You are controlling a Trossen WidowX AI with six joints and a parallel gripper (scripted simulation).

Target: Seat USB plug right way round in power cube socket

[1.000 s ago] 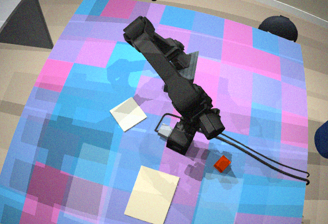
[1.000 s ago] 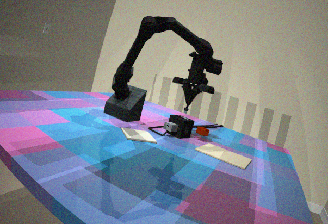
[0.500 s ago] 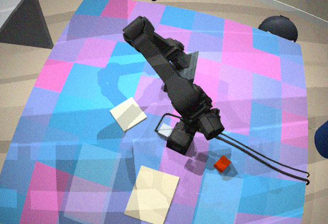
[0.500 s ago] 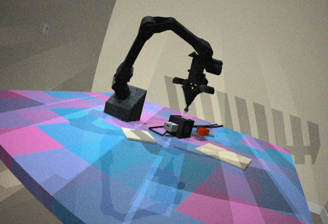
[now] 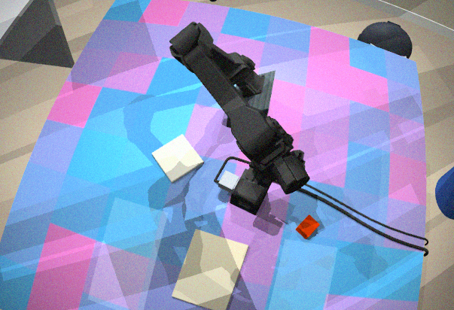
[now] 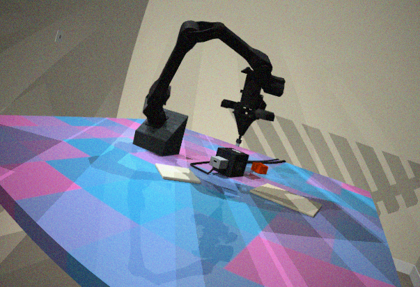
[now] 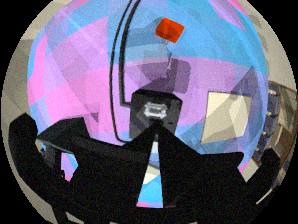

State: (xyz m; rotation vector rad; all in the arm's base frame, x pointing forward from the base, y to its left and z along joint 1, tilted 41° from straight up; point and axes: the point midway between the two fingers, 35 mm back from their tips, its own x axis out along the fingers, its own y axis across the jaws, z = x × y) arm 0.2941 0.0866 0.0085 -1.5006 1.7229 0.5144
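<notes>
Now: gripper tip 2 cm above the usb plug. Round my gripper tip: cream board: 22 cm ahead, 13 cm below, 7 cm to the right; orange block: 16 cm to the left, 12 cm below, 6 cm ahead; usb socket: 6 cm below.
</notes>
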